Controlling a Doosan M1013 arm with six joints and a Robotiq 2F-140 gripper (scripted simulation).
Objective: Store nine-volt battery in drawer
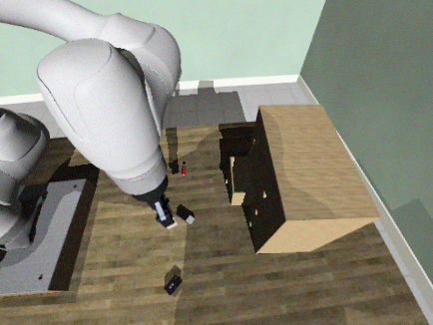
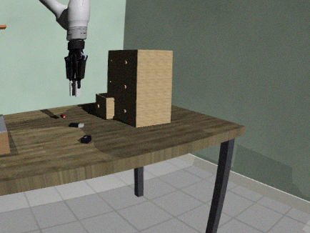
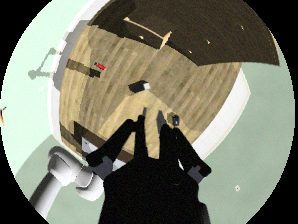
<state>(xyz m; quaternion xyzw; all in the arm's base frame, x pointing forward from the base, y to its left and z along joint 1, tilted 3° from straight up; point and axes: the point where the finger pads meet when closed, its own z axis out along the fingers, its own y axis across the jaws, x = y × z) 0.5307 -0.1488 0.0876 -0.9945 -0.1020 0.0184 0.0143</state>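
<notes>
The nine-volt battery lies 30 mm behind my hand, 140 mm to the right of it and 170 mm below it. Round my hand: small red object 60 mm ahead, 250 mm to the left, 170 mm below; then small white-and-dark object 40 mm ahead, 50 mm to the left, 170 mm below.
</notes>
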